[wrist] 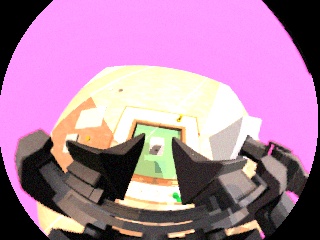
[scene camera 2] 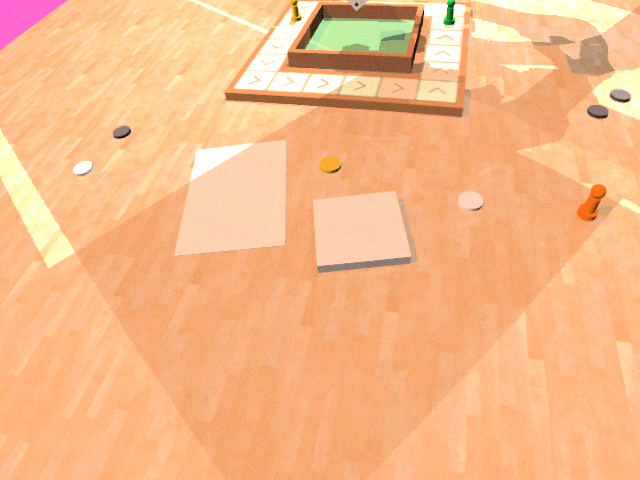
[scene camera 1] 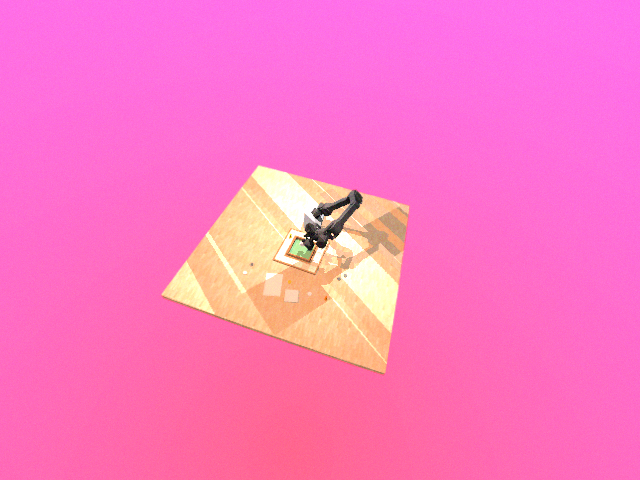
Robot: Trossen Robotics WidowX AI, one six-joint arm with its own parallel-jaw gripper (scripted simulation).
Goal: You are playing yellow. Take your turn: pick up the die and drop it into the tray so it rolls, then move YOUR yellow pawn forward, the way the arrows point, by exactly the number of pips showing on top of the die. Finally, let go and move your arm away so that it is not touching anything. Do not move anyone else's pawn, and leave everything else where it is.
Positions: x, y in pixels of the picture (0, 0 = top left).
Scene:
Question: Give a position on an arrow square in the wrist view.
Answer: At 121, 134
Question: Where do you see a white sheet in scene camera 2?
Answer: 236, 200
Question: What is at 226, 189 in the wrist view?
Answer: The gripper.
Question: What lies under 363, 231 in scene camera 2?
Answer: A white block.

